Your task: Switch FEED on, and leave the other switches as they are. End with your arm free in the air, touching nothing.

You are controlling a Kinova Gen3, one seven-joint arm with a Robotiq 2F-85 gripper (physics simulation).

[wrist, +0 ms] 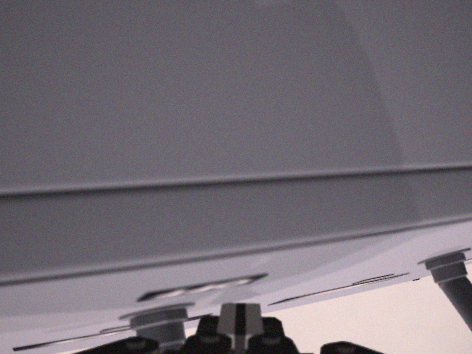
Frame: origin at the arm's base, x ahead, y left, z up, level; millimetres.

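Seen in the pictures: gripper, fingertip midpoint: (240,329).
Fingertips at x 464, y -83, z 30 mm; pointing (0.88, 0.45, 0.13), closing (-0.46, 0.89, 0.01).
A point is followed by its place in that frame.
The FEED switch (159,320) @(y -119, x 440, z 9 mm) shows at the lower left of the wrist view as a grey collar on the panel; its lever is mostly out of sight at the bottom edge, so its position cannot be told. An OFF label (202,287) @(y -119, x 411, z -11 mm) lies on the panel just above it. The dark, slanted FEED label (65,341) @(y -139, x 508, z 44 mm) is too foreshortened to read. My gripper (240,329) @(y -83, x 464, z 30 mm) is shut and empty, at the bottom centre, just right of the FEED switch in the view. Whether it touches the switch or the panel cannot be told.
Another switch (450,272) @(y -2, x 441, z 14 mm) stands at the right, its dark lever slanting down and right. A slanted label (340,289) @(y 0, x 510, z 44 mm) lies between the two switches. The panel's grey edge face (200,220) @(y -130, x 383, z -32 mm) crosses the view, with a large grey surface (200,100) @(y -130, x 383, z -48 mm) above it.
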